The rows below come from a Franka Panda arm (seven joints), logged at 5 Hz.
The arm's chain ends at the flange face. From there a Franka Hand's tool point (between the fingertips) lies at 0.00 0.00 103.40 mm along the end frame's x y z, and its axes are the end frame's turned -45 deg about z.
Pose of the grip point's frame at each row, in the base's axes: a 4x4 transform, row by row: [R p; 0 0 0 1], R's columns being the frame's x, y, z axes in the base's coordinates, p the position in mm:
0.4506 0.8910 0.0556 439.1; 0.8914 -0.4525 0.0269 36.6; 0.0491 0.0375 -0.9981 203.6; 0 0 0 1
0.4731 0.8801 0.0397 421.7; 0.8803 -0.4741 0.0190 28.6; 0.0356 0.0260 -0.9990 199.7; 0 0 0 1
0.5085 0.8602 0.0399 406.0; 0.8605 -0.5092 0.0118 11.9; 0.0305 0.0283 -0.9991 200.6; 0 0 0 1
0.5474 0.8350 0.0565 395.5; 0.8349 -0.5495 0.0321 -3.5; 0.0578 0.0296 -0.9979 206.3; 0 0 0 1
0.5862 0.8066 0.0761 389.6; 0.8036 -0.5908 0.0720 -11.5; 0.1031 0.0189 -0.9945 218.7; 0 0 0 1
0.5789 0.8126 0.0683 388.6; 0.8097 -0.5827 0.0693 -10.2; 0.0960 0.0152 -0.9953 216.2; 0 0 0 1
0.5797 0.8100 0.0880 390.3; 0.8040 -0.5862 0.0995 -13.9; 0.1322 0.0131 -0.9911 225.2; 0 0 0 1
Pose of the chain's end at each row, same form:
0.9487 0.3114 0.0556 433.4; 0.3103 -0.9503 0.0269 33.8; 0.0612 -0.0082 -0.9981 306.8; 0 0 0 1
0.9569 0.2878 0.0397 417.6; 0.2872 -0.9577 0.0190 26.6; 0.0436 -0.0068 -0.9990 303.0; 0 0 0 1
0.9678 0.2487 0.0399 401.9; 0.2484 -0.9685 0.0118 10.7; 0.0416 -0.0016 -0.9991 303.9; 0 0 0 1
0.9775 0.2034 0.0565 389.7; 0.2018 -0.9789 0.0321 -6.8; 0.0618 -0.0199 -0.9979 309.5; 0 0 0 1
0.9849 0.1558 0.0761 381.7; 0.1505 -0.9860 0.0720 -18.9; 0.0863 -0.0595 -0.9945 321.5; 0 0 0 1
0.9839 0.1653 0.0683 381.5; 0.1605 -0.9846 0.0693 -17.4; 0.0786 -0.0571 -0.9953 319.1; 0 0 0 1
0.9827 0.1628 0.0880 381.2; 0.1540 -0.9830 0.0995 -24.2; 0.1027 -0.0842 -0.9911 327.7; 0 0 0 1

